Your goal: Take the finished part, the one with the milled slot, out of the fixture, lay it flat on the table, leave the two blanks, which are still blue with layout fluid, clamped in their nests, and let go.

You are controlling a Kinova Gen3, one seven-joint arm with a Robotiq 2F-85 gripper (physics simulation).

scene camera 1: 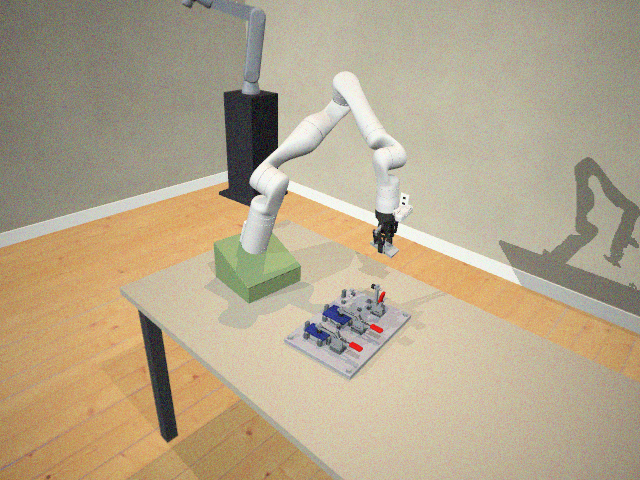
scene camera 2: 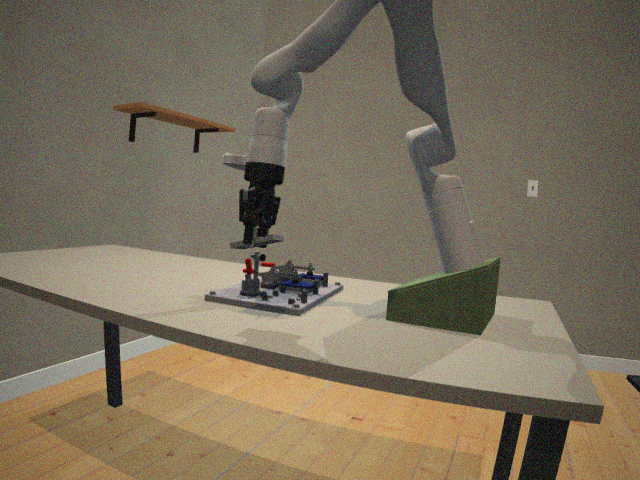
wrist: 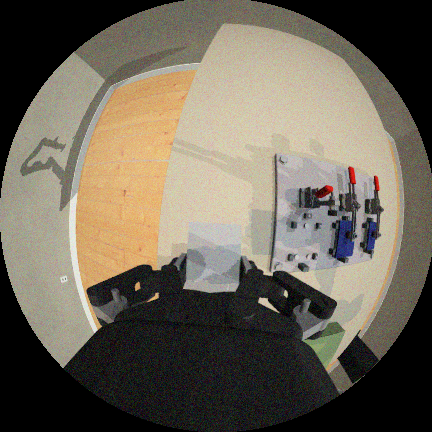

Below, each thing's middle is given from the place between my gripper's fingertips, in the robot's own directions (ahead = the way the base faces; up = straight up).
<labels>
I see my gripper 1 cm below the finished part (wrist: 213, 251). Also, from my hand: fixture plate (scene camera 1: 391, 322) 28 cm to the right, 14 cm below, 5 cm ahead.
</labels>
